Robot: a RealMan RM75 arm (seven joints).
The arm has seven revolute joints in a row. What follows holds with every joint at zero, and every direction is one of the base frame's.
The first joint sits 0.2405 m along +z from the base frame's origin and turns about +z.
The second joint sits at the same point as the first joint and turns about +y.
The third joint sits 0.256 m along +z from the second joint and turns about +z.
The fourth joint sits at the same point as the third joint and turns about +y.
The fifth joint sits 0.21 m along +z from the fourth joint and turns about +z.
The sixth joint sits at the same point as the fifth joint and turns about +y.
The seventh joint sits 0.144 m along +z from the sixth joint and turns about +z.
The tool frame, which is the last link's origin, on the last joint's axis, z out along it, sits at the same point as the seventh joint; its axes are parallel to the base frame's.
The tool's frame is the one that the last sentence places.
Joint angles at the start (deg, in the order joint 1, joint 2, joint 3, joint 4, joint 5, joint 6, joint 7):
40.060 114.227 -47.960 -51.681 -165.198 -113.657 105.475
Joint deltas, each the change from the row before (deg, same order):
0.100 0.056 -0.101 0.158 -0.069 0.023 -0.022
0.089 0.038 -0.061 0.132 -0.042 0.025 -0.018
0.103 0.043 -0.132 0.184 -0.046 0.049 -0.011
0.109 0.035 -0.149 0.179 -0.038 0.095 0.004
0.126 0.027 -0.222 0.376 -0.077 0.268 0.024
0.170 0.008 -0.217 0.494 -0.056 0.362 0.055
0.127 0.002 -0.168 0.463 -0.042 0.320 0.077
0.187 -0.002 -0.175 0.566 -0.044 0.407 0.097
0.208 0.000 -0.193 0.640 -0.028 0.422 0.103
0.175 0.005 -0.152 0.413 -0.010 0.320 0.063
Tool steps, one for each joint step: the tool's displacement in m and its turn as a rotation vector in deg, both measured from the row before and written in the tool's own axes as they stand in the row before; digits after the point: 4 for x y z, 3 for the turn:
-0.0006 0.0002 0.0006 -0.106 0.159 -0.116
-0.0005 0.0001 0.0004 -0.078 0.099 -0.093
-0.0006 0.0001 0.0006 -0.097 0.168 -0.119
-0.0007 0.0000 0.0005 -0.039 0.165 -0.117
-0.0007 -0.0003 0.0011 -0.033 0.253 -0.078
-0.0008 -0.0005 0.0012 -0.021 0.230 -0.054
-0.0006 -0.0004 0.0012 -0.053 0.181 0.017
-0.0009 -0.0006 0.0013 -0.032 0.186 0.009
-0.0010 -0.0005 0.0015 -0.080 0.199 0.000
-0.0010 -0.0004 0.0008 0.012 0.134 -0.055

